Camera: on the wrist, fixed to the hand. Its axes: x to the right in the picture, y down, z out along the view.
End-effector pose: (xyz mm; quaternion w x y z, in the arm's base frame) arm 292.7 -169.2 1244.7 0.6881 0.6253 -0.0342 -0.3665
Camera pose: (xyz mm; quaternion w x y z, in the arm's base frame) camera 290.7 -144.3 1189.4 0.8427 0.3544 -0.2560 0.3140
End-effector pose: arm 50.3 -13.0 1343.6 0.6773 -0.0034 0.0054 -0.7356
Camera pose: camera -1.6 -16.4 1312.5 0.9643 0.0120 0.2585 -0.0553
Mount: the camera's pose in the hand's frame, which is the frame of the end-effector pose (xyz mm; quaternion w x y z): 7.7 -51.1 -31.7 0.6952 -0.1785 0.1789 0.6729
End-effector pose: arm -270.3 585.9 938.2 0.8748 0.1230 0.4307 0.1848
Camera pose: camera -280.2 544.9 894.6 0.4287 0.1861 0.3402 0.8160
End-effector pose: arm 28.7 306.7 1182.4 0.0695 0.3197 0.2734 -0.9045
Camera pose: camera 24.4 367.1 1180.2 0.6652 0.5557 0.1488 -0.4761
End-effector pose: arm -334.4 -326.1 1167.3 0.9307 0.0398 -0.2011 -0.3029
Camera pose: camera -344.1 -373.6 1130.9 0.8940 -0.2196 0.0540 0.3869
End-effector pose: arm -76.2 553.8 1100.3 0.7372 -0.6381 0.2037 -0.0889
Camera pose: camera -75.8 513.4 1145.5 0.4220 -0.4222 0.7187 0.3565
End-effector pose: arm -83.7 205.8 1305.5 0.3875 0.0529 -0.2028 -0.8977
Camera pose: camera -115.5 221.6 1256.4 0.9192 -0.0083 0.0530 -0.3901
